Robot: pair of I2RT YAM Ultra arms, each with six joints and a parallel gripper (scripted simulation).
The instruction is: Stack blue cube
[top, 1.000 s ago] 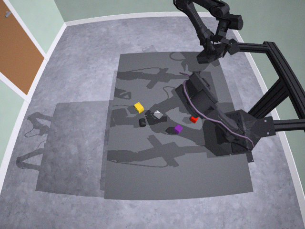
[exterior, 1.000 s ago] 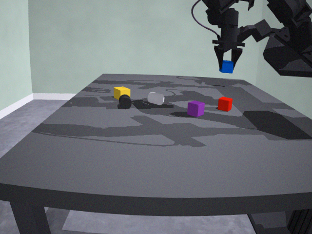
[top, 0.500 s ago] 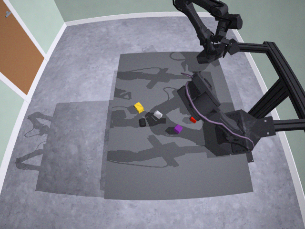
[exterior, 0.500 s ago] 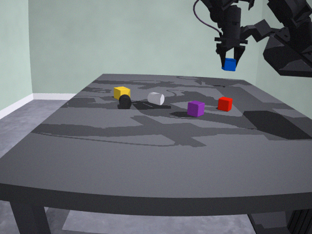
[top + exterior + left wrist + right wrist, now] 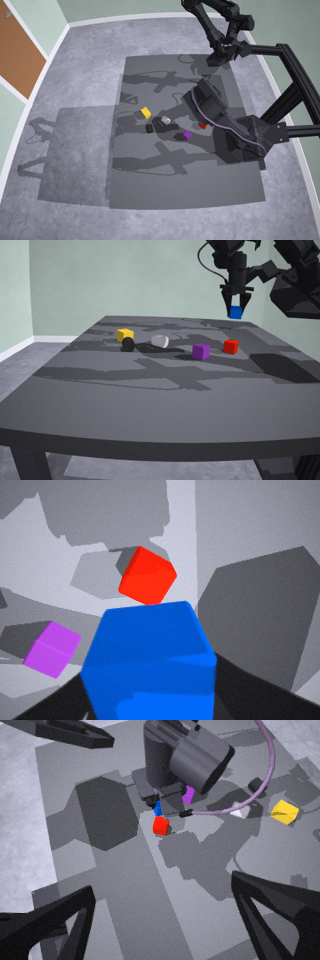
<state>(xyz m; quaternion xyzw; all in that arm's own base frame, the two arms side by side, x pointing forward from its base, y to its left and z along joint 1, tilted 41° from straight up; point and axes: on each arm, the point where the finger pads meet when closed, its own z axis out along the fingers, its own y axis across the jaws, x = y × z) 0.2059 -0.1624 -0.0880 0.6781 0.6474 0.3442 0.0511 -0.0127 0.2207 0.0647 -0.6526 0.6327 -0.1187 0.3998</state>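
My left gripper is now 120 mm above the red cube. Also, from my left hand: purple cube (120 mm ahead, 60 mm to the left, 120 mm below); blue cube (right at my left hand); white cylinder (240 mm ahead, 50 mm to the right, 120 mm below).
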